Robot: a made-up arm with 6 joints.
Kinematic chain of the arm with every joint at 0, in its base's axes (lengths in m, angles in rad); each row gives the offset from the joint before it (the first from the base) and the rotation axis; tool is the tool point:
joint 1: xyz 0 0 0.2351 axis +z
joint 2: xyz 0 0.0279 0 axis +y
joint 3: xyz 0 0 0.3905 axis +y
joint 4: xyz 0 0 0.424 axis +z
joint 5: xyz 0 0 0 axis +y
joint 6: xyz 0 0 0.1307 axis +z
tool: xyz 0 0 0
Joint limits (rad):
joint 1: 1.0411..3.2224
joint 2: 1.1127..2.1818
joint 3: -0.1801..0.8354
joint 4: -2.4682..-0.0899
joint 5: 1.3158..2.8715
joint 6: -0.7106..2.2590
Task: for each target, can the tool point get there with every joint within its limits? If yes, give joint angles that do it. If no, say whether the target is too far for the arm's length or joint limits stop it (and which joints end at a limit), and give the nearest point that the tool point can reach.
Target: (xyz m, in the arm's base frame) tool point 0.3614 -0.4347 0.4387
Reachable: no: joint limits stop it (at a limit: joint 1, joint 2, joint 3) | nearest point 0.3294 0.4824 0.6333 | short by 0.938 m
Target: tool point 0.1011 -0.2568 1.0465
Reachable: no: joint limits stop it (at a limit: joint 1, joint 2, joint 3, joint 4) | nearest point -0.5771 -0.0126 0.6720 | short by 0.812 m
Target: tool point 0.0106 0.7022 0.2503
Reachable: yes | joints 1.6086 1.5540 -0.0361 -1.4508 2.6169 0.7483
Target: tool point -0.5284 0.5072 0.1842
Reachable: yes | joints 2.4664 1.7455 -0.1026 -1.9914 2.2408 -0.1034
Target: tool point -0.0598 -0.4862 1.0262
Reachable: no: joint limits stop it (at a limit: joint 1, joint 2, joint 3, joint 4) | nearest point -0.5718 -0.0207 0.6554 | short by 0.785 m
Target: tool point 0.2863 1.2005 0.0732
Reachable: no: too far | nearest point 0.1987 0.8331 0.1227 | short by 0.381 m
